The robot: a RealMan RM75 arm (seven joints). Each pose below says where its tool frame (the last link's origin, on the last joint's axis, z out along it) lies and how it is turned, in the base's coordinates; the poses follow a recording.
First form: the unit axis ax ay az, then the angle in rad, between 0 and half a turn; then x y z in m.
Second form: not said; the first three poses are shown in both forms.
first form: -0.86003, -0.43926, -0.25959, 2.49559, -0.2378, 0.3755, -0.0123
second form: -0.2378, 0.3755, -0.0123, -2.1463, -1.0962, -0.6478
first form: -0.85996, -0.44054, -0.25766, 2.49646, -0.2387, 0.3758, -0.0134
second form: -0.2387, 0.3758, -0.0134, -2.1469, -1.0998, -0.6432
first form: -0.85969, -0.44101, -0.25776, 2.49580, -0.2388, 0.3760, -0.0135
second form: -0.2388, 0.3760, -0.0135, -2.1456, -1.1007, -0.6433
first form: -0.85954, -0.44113, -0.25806, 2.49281, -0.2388, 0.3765, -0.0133
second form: -0.2388, 0.3765, -0.0133, -2.1427, -1.0997, -0.6433
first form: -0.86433, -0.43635, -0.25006, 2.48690, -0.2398, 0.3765, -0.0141
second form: -0.2398, 0.3765, -0.0141, -2.1495, -1.0852, -0.6219
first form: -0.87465, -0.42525, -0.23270, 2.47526, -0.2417, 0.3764, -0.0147
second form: -0.2417, 0.3764, -0.0147, -2.1650, -1.0526, -0.5760
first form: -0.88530, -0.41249, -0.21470, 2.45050, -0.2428, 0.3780, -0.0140
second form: -0.2428, 0.3780, -0.0140, -2.1694, -1.0108, -0.5261
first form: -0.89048, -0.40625, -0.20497, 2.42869, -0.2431, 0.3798, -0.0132
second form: -0.2431, 0.3798, -0.0132, -2.1627, -0.9867, -0.4978
